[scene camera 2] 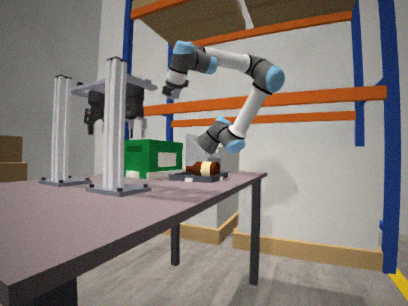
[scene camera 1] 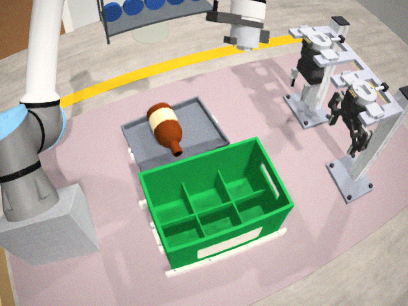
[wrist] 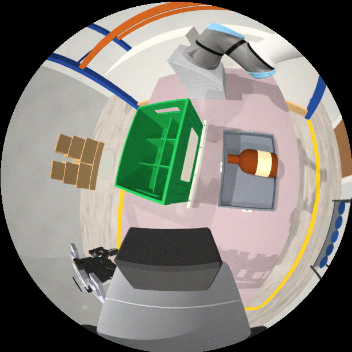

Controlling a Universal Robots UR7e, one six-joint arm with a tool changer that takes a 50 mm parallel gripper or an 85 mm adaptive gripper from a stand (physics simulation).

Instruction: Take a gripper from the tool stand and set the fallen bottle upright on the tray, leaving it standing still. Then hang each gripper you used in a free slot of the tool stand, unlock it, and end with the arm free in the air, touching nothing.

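Places are measured from the arm's base along level axes (x back, y right, z up), in metres.
Pixels of known places: arm's base, origin of its link: (scene camera 2: 204,146) (scene camera 1: 32,208).
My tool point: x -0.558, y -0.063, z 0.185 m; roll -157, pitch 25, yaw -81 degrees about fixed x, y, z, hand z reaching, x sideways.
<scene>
For each thing: its top centre in the pictures, then the offset to it from my tool point. "pt": a spot on its surface instead.
- brown bottle, centre of its top: (scene camera 1: 167,123) (scene camera 2: 201,161) dx +0.154, dy -0.079, dz -0.274 m
- grey tray, a spot on its surface: (scene camera 1: 197,122) pt dx +0.055, dy -0.099, dz -0.348 m
- green crate, centre of its top: (scene camera 1: 216,190) (scene camera 2: 153,141) dx +0.158, dy +0.193, dz -0.178 m
The brown bottle (scene camera 1: 172,135) (scene camera 2: 214,168) (wrist: 247,162) with a cream label lies on its side on the grey tray (scene camera 1: 197,122) (wrist: 250,196); its neck points towards the green crate. The arm's bare wrist end (scene camera 1: 245,41) (scene camera 2: 174,90) hangs high in the air, away from the tray and the stand, with no gripper on it. The tool stand (scene camera 1: 382,132) (scene camera 2: 114,135) holds both grippers. The parallel gripper hangs in the farther slot in scene camera 1; the adaptive gripper (scene camera 1: 346,131), with black linked fingers spread apart, hangs in the nearer slot.
The green crate (scene camera 1: 182,252) (scene camera 2: 140,156) (wrist: 176,190) with compartments stands right beside the tray, with white strips along its base. The arm's grey pedestal (scene camera 1: 50,240) stands at the left in scene camera 1. A rack with blue round items is beyond the table.
</scene>
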